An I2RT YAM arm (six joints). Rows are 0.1 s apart.
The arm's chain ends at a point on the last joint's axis. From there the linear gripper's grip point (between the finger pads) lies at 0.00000 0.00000 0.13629 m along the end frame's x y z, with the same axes.
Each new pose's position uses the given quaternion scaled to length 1; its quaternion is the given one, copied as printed.
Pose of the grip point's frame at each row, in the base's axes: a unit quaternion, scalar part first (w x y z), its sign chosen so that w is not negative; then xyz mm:
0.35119, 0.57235, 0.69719, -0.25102, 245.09, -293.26, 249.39
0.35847, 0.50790, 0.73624, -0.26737, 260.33, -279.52, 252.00
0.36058, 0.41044, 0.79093, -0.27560, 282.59, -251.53, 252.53
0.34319, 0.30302, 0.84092, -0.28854, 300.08, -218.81, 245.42
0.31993, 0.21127, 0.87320, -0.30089, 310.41, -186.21, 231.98
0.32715, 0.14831, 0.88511, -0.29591, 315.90, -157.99, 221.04
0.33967, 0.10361, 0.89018, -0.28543, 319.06, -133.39, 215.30
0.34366, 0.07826, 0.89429, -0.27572, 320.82, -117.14, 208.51
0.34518, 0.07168, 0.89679, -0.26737, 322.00, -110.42, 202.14
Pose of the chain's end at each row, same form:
0.35119, 0.57235, 0.69719, -0.25102, 217.51, -190.77, 334.89
0.35847, 0.50790, 0.73624, -0.26737, 225.41, -176.24, 333.78
0.36058, 0.41044, 0.79093, -0.27560, 235.69, -151.77, 332.68
0.34319, 0.30302, 0.84092, -0.28854, 245.25, -124.33, 326.91
0.31993, 0.21127, 0.87320, -0.30089, 251.59, -96.17, 315.69
0.32715, 0.14831, 0.88511, -0.29591, 248.93, -73.37, 304.29
0.33967, 0.10361, 0.89018, -0.28543, 244.70, -54.54, 297.93
0.34366, 0.07826, 0.89429, -0.27572, 242.93, -42.60, 291.89
0.34518, 0.07168, 0.89679, -0.26737, 242.85, -38.32, 286.47

